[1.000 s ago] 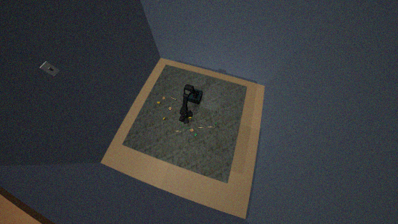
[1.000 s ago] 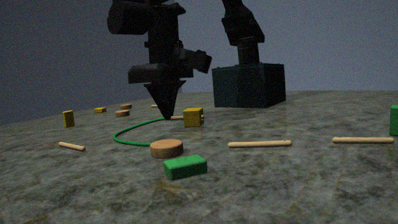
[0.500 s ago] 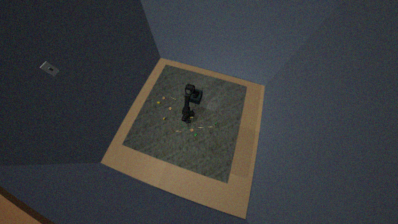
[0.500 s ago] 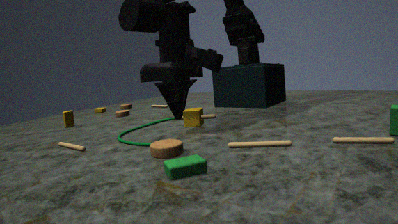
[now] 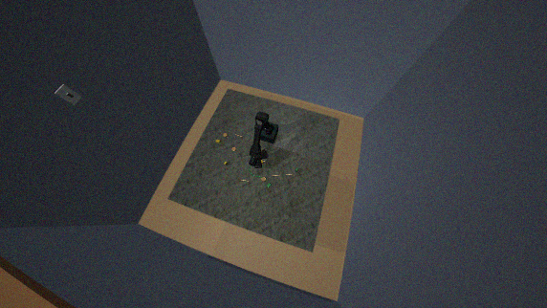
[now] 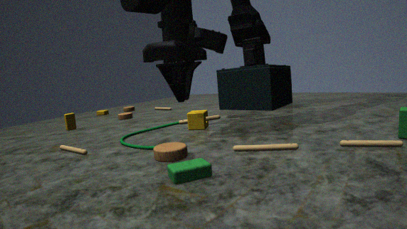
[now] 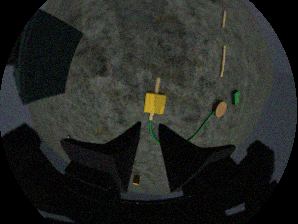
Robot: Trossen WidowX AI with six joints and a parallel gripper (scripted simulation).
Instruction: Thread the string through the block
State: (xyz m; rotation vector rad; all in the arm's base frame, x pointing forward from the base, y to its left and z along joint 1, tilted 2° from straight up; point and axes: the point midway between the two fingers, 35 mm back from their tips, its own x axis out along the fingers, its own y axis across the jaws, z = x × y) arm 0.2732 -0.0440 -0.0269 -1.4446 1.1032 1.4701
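The yellow block is 30 mm to the left of my gripper tip and 40 mm below it. The rest, counted from my gripper tip: green block (190 mm ahead, 140 mm to the left, 40 mm below); then thin wooden stick (10 mm to the left, 40 mm below); then round wooden button (150 mm ahead, 80 mm to the left, 40 mm below).
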